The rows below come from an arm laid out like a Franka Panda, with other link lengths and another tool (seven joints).
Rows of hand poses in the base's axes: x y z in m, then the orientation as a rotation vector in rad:
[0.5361 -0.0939 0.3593 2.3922 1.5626 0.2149]
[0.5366 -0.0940 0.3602 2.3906 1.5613 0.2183]
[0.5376 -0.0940 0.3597 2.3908 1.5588 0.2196]
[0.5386 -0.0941 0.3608 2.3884 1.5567 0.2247]
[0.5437 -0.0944 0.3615 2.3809 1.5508 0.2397]
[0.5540 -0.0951 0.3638 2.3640 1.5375 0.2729]
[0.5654 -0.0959 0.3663 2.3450 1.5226 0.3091]
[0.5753 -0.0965 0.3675 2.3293 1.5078 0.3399]
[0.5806 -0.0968 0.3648 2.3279 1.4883 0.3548]
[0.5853 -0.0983 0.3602 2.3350 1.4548 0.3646]
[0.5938 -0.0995 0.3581 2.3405 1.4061 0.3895]
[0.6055 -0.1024 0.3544 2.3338 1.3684 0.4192]
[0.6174 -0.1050 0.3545 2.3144 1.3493 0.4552]
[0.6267 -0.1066 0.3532 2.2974 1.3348 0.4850]
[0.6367 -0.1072 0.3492 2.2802 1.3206 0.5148]
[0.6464 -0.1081 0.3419 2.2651 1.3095 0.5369]
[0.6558 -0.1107 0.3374 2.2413 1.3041 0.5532]
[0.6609 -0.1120 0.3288 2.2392 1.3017 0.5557]
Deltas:
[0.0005 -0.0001 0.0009 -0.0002 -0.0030 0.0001]
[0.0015 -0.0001 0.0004 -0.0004 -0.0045 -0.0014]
[0.0025 -0.0002 0.0015 -0.0006 -0.0091 -0.0014]
[0.0076 -0.0005 0.0022 -0.0017 -0.0228 -0.0011]
[0.0179 -0.0012 0.0045 -0.0039 -0.0532 -0.0005]
[0.0293 -0.0020 0.0070 -0.0063 -0.0868 0.0002]
[0.0392 -0.0026 0.0082 -0.0084 -0.1160 -0.0006]
[0.0445 -0.0029 0.0055 -0.0090 -0.1317 -0.0107]
[0.0492 -0.0044 0.0009 -0.0106 -0.1458 -0.0328]
[0.0577 -0.0056 -0.0012 -0.0105 -0.1739 -0.0625]
[0.0694 -0.0085 -0.0049 -0.0125 -0.2063 -0.0810]
[0.0813 -0.0111 -0.0048 -0.0142 -0.2416 -0.0831]
[0.0906 -0.0127 -0.0061 -0.0153 -0.2707 -0.0836]
[0.1006 -0.0133 -0.0101 -0.0162 -0.2999 -0.0839]
[0.1103 -0.0142 -0.0174 -0.0183 -0.3229 -0.0836]
[0.1197 -0.0168 -0.0219 -0.0279 -0.3455 -0.0775]
[0.1248 -0.0181 -0.0305 -0.0287 -0.3487 -0.0781]

